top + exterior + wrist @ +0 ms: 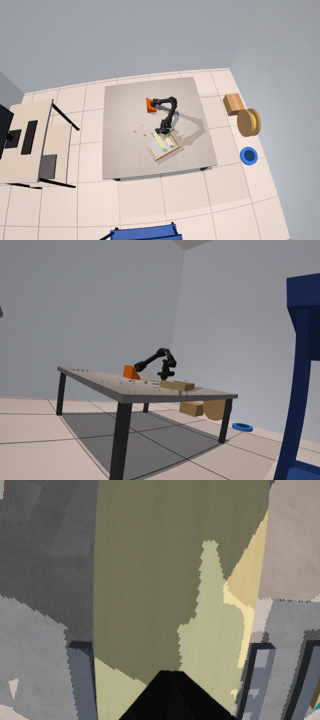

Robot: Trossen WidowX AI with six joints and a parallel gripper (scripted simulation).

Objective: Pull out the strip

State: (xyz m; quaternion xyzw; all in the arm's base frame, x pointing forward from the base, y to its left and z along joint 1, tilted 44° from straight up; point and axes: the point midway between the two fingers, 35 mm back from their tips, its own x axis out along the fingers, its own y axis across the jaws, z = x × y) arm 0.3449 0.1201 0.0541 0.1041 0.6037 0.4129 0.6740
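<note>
My gripper tip is now 80 mm short of the yellow strip and 40 mm to the right of it. From my gripper tip the other things lie so: labelled cube 180 mm ahead, 80 mm to the left, 10 mm above.
</note>
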